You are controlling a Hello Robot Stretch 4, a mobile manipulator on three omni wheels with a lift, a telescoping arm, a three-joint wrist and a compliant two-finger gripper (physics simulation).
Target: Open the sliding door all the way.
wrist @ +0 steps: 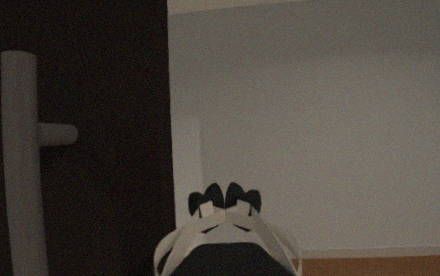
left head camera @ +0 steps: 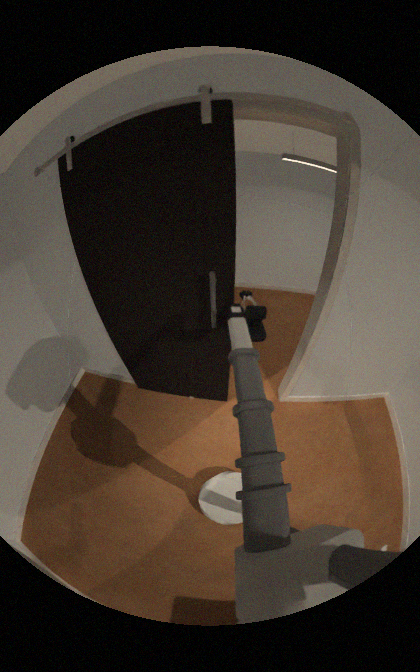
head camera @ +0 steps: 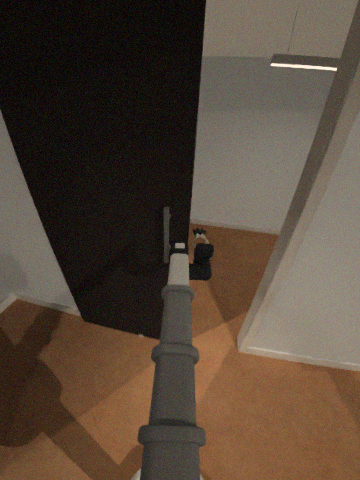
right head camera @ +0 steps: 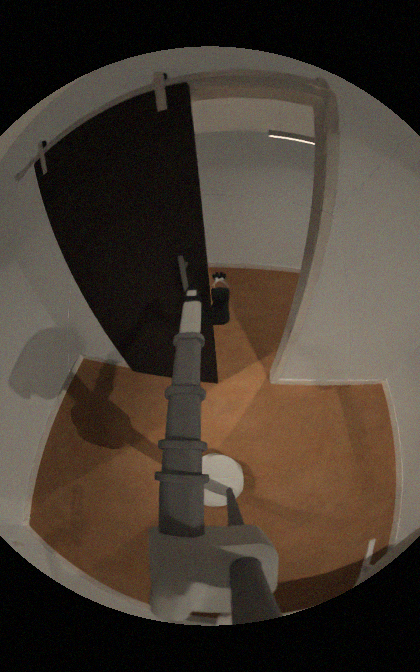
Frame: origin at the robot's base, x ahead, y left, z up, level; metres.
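Where they show: gripper, fingertip midpoint: (wrist: 224,198) (left head camera: 244,291) (head camera: 199,229) (right head camera: 218,273); robot's base, link origin: (left head camera: 227,496) (right head camera: 215,478).
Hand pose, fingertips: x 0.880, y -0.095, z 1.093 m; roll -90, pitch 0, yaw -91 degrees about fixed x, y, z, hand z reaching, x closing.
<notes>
Each offset is from my fingertips to the centre of the thing. "pt": to the spot under its first point.
The black sliding door (head camera: 110,125) (left head camera: 155,225) (right head camera: 125,200) (wrist: 110,100) stands partly open, with the doorway gap to its right. Its grey vertical bar handle {pt dx -0.063, dy +0.160, dz -0.004 m} (head camera: 166,235) (left head camera: 213,300) (right head camera: 183,272) (wrist: 21,150) is near the door's right edge. My gripper (head camera: 199,231) (left head camera: 245,293) (right head camera: 219,275) (wrist: 224,198) is shut and empty, its fingertips together. It points into the gap, just right of the door's edge and right of the handle. Whether the gripper or wrist touches the door edge cannot be told. The arm hides part of the door's lower right in the head view.
The door hangs from a rail {pt dx +0.084, dy +0.518, dz +0.941 m} (left head camera: 122,119) (right head camera: 95,114) by two brackets. The doorway's right jamb (head camera: 300,200) (left head camera: 344,200) (right head camera: 320,200) stands right of my gripper. A lit lamp {pt dx +1.029, dy -0.810, dz +0.967 m} (head camera: 304,63) (left head camera: 309,163) (right head camera: 291,138) hangs in the room beyond.
</notes>
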